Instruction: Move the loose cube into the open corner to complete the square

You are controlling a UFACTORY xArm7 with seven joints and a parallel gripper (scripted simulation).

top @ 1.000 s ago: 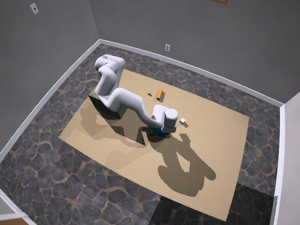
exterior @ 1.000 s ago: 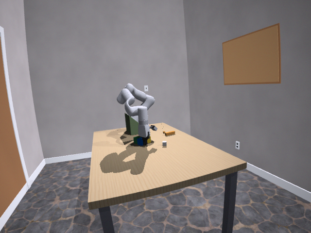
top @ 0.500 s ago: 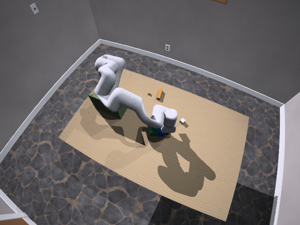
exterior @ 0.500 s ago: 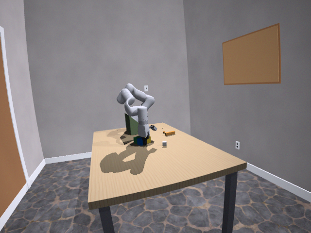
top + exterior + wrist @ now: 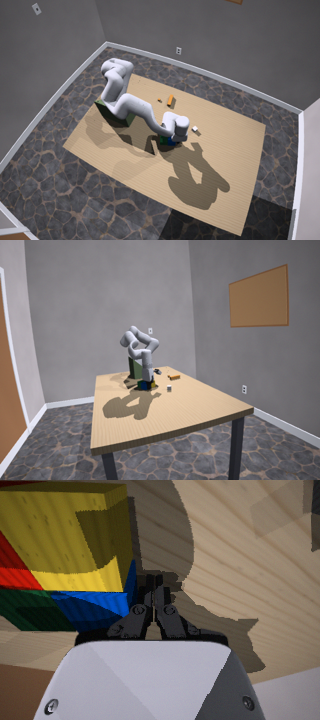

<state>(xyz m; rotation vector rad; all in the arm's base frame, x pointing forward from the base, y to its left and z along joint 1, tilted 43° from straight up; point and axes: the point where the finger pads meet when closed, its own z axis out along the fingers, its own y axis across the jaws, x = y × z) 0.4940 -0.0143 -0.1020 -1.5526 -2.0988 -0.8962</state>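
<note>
Now: hand 40 mm past the blue cube and 10 mm to the left of it. Round my hand: small white cube (90 mm ahead, 130 mm to the left, 10 mm below); yellow cube (60 mm behind, 40 mm to the left); green cube (100 mm behind, 30 mm to the right).
</note>
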